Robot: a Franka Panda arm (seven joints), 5 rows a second.
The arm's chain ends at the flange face. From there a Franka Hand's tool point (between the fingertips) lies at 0.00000 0.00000 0.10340 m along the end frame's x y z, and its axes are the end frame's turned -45 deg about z.
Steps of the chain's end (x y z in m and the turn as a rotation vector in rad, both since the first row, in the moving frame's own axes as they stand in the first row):
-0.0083, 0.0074, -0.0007, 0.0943, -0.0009, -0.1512
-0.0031, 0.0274, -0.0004, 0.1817, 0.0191, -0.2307
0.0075, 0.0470, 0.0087, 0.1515, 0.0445, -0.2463
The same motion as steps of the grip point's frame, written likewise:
-0.0048, -0.0081, -0.0012, 0.0673, 0.0660, -0.1512
-0.0085, 0.0038, -0.0021, 0.1150, 0.1420, -0.2307
-0.0148, 0.0291, 0.0074, 0.0757, 0.1386, -0.2463

